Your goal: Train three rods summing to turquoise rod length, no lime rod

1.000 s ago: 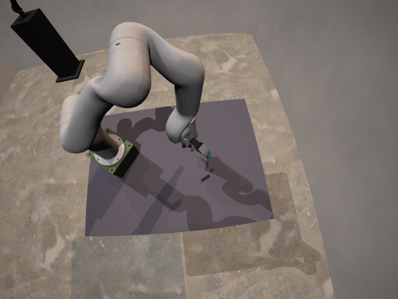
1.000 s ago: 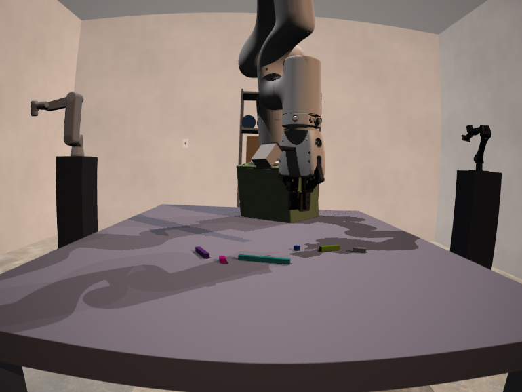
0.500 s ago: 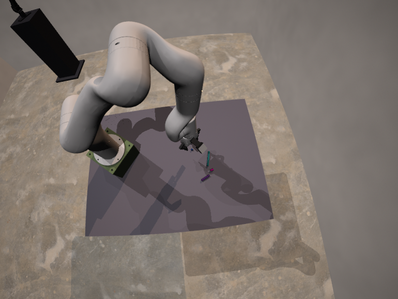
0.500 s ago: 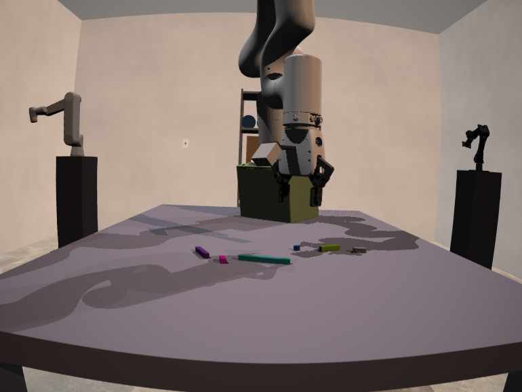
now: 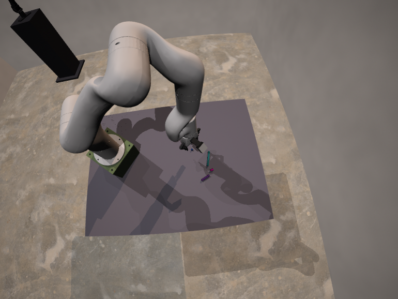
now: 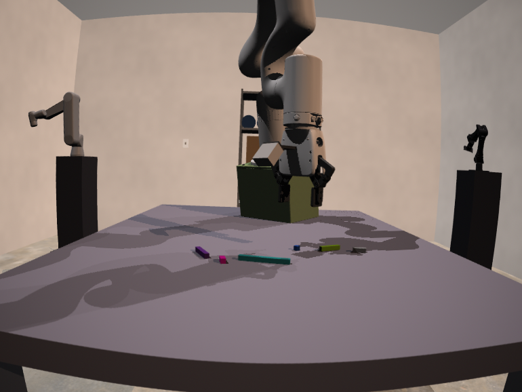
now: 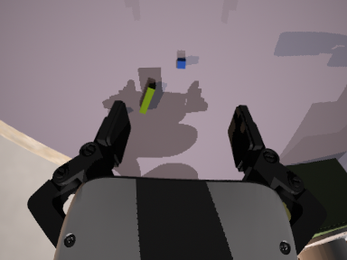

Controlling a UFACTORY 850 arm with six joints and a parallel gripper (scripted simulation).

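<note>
The grey rod is 10 mm ahead of my hand, 140 mm to the left of it and 110 mm below it. The rest, counted from my hand: blue rod: 110 mm below; turquoise rod: 100 mm ahead, 70 mm to the right, 110 mm below; lime rod: 10 mm behind, 80 mm to the left, 110 mm below.
</note>
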